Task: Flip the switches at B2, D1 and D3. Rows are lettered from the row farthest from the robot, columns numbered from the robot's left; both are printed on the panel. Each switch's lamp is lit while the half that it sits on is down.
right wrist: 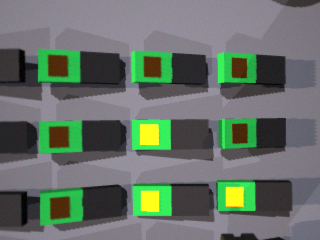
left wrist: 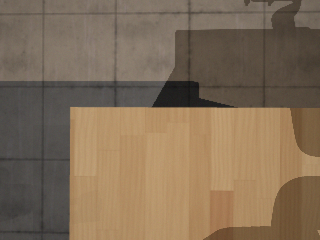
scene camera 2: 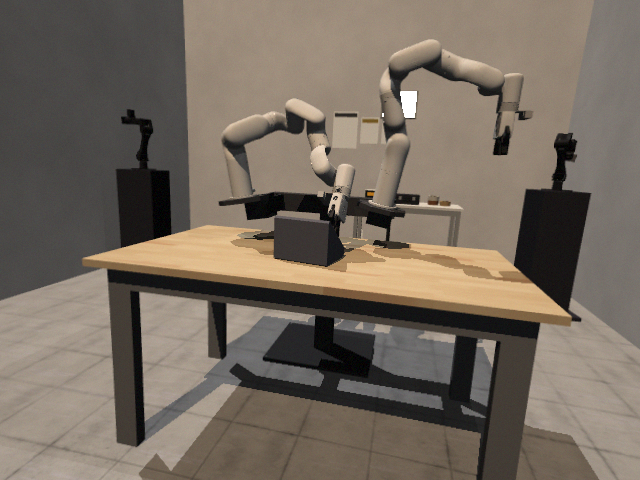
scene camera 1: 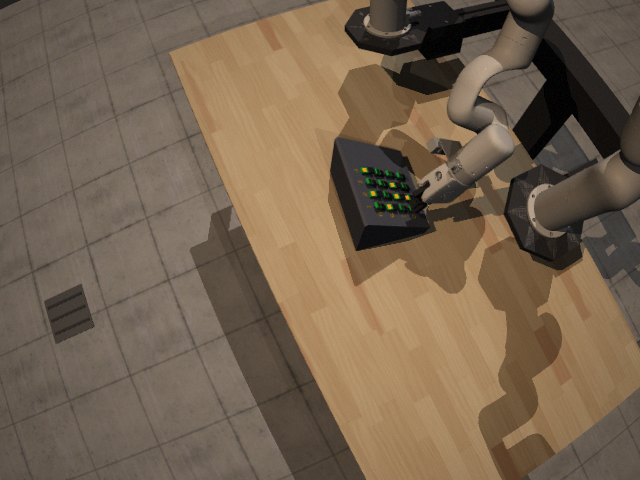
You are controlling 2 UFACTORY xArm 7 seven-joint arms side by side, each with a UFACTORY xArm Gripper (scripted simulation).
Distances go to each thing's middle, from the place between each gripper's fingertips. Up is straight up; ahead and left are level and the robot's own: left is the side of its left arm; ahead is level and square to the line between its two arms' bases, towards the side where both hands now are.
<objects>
The switch D3 (right wrist: 256, 132) lies 2 cm behind my right hand (scene camera 1: 412, 207), 6 cm to the right of it and 3 cm below it. Also, from my right hand: switch D2 (right wrist: 232, 195) (1 cm behind, 3 cm to the right, 3 cm below); then switch C2 (right wrist: 148, 199) (3 cm ahead, 4 cm to the right, 1 cm below); then switch C3 (right wrist: 178, 133) (2 cm ahead, 7 cm to the right, 1 cm below).
Right now the switch D2 is 15 cm ahead of my left hand (scene camera 2: 499, 155), 67 cm to the right of it and 37 cm below it. The rest, counted from my left hand: switch C2: 18 cm ahead, 68 cm to the right, 34 cm below; then switch B2 (right wrist: 58, 206): 21 cm ahead, 69 cm to the right, 32 cm below; then switch D3: 14 cm ahead, 70 cm to the right, 37 cm below.
</objects>
